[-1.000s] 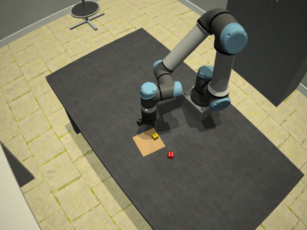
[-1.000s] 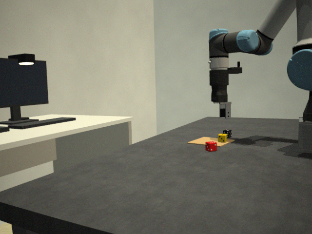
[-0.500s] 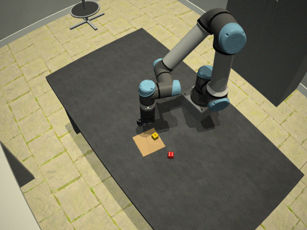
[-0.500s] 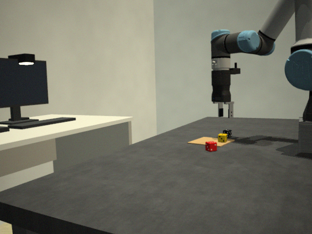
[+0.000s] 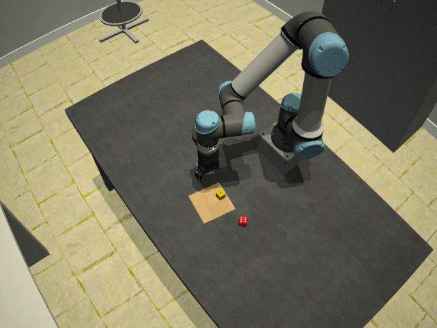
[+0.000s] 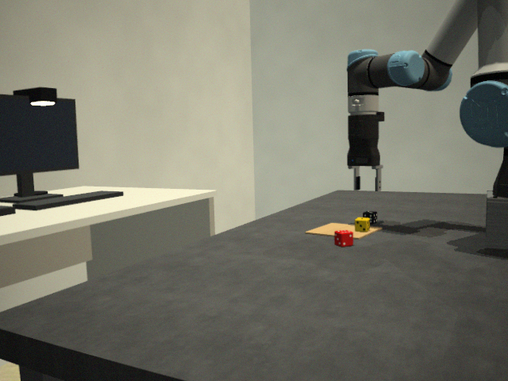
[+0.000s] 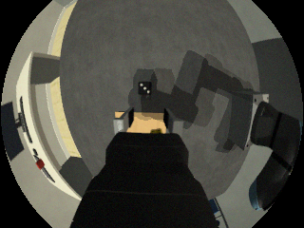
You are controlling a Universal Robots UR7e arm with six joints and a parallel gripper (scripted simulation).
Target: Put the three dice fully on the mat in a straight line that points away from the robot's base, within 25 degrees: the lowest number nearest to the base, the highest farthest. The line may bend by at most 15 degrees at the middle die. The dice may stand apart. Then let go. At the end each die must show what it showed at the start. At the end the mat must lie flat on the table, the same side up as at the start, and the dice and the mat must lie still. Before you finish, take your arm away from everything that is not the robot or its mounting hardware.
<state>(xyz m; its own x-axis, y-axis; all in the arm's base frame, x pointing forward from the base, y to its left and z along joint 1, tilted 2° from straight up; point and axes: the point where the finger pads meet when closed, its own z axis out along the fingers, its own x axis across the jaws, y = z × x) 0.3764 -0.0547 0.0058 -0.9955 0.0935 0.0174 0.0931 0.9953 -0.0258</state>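
Right now the black die is 1 cm ahead of my hand, 4 cm to the right of it and 10 cm below it. From my hand the other things lie so: tan mat 3 cm ahead, 9 cm to the left, 11 cm below; then yellow die 1 cm behind, 8 cm to the left, 9 cm below; then red die 2 cm behind, 23 cm to the left, 10 cm below.
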